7 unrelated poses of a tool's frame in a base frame.
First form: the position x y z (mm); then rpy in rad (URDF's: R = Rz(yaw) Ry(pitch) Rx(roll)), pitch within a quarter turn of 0, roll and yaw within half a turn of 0.
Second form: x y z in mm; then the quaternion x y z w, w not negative. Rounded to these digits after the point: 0 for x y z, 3 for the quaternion.
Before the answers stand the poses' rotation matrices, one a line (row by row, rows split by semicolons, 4 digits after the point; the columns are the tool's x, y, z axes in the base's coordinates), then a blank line. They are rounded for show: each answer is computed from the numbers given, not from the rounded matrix.
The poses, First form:
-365 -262 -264 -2.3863 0.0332 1.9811
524 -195 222 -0.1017 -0.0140 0.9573
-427 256 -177 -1.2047 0.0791 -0.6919
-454 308 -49 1.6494 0.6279 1.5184
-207 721 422 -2.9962 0.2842 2.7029
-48 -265 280 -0.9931 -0.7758 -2.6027
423 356 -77 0.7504 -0.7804 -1.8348
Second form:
-0.3987 0.6767 -0.6190; 0.9165 0.2696 -0.2956; -0.0332 -0.6851 -0.7277
0.5757 -0.8126 -0.0910; 0.8176 0.5739 0.0471; 0.0140 -0.1015 0.9947
0.7676 0.1716 0.6175; -0.6360 0.3227 0.7010; -0.0790 -0.9308 0.3569
0.0424 0.1091 0.9931; 0.8082 0.5807 -0.0983; -0.5874 0.8068 -0.0635
-0.8690 0.4571 0.1896; 0.4077 0.8785 -0.2490; -0.2804 -0.1391 -0.9498
-0.6127 -0.2233 0.7581; -0.3663 -0.7698 -0.5227; 0.7003 -0.5980 0.3898
-0.1854 0.8313 -0.5240; -0.6860 0.2723 0.6747; 0.7036 0.4846 0.5198

-365 -262 -264 -0.515 -0.774 0.317 0.189
524 -195 222 -0.042 -0.030 0.460 0.887
-427 256 -177 -0.522 0.223 -0.258 0.782
-454 308 -49 0.362 0.633 0.280 0.624
-207 721 422 0.225 0.961 -0.101 0.122
-48 -265 280 -0.438 0.337 -0.833 0.043
423 356 -77 -0.075 -0.484 -0.599 0.634

